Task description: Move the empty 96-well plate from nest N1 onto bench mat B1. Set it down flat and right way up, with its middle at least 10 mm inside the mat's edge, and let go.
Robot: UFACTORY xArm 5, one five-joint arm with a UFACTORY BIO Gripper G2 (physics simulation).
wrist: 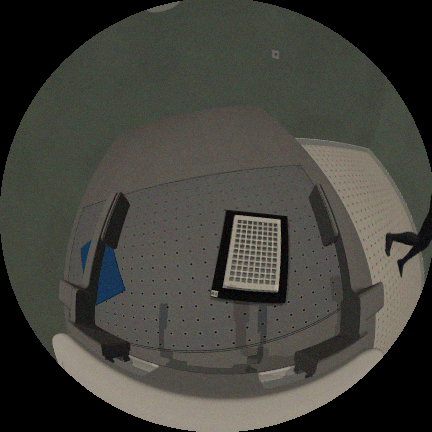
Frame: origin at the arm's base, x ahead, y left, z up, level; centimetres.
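Where they show: hand at its tool point: (213, 216).
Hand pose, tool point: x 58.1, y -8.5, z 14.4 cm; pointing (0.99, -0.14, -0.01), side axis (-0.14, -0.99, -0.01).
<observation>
After its pixels a point has its place.
The white 96-well plate (254, 254) {z -0.8, x 59.7, y -13.5 cm} lies flat, wells up, in the black nest (283, 260) {z -2.2, x 58.0, y -18.5 cm}, right of the middle of the wrist view. The nest has a small pale tag at its lower left corner. The blue bench mat (110, 280) {z -3.1, x 57.6, y 15.2 cm} lies at the left, partly hidden behind the left finger. My gripper (220, 217) {z 14.4, x 58.1, y -8.5 cm} is wide open with nothing between its fingers. It hangs above the board, and the plate shows between the two fingers, nearer the right one.
The nest and mat lie on a grey perforated board (170, 250) {z -3.3, x 63.5, y 0.8 cm}. A pale perforated panel (350, 175) stretches along the right, with a dark forked object (410, 242) over it at the right edge. Shadows of the arm fall on the board's near part.
</observation>
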